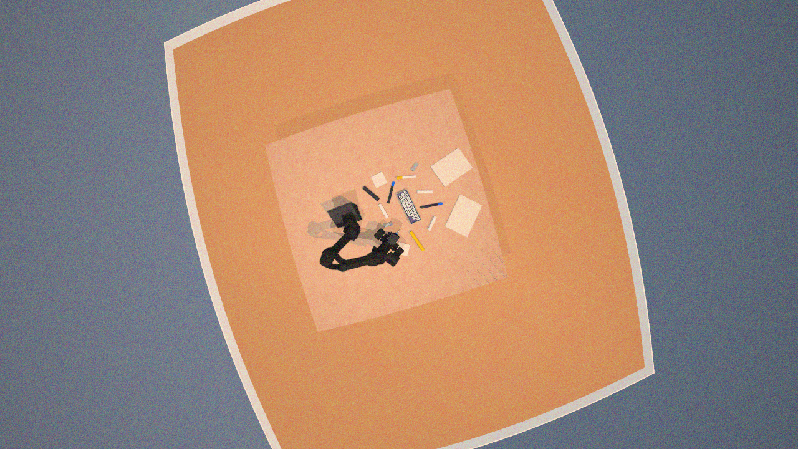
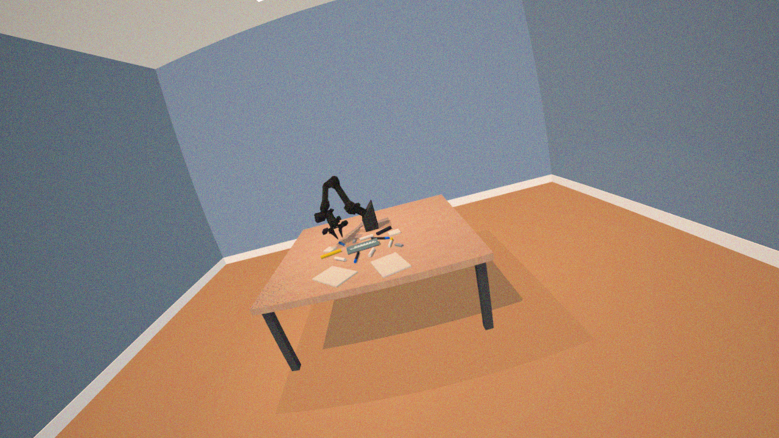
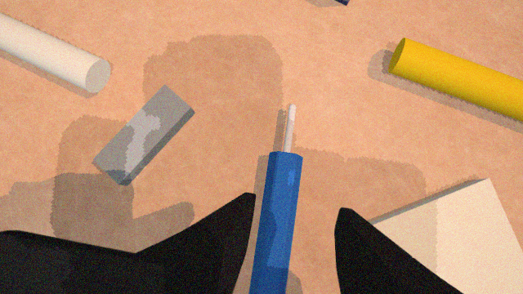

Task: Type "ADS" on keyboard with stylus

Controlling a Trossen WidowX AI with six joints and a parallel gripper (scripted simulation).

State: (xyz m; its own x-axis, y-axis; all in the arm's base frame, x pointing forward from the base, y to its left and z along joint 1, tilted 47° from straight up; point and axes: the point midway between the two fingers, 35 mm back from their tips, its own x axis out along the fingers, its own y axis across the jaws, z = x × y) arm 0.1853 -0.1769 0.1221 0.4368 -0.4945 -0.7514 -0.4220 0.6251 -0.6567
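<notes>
Right now my gripper tip is 90 mm to the right of the grey piece, 50 mm above it and 10 mm past it. The rest, counted from my gripper tip: small white pad 370 mm to the left, 50 mm below, 40 mm ahead; then yellow cylinder 120 mm ahead, 70 mm to the right, 50 mm below.
</notes>
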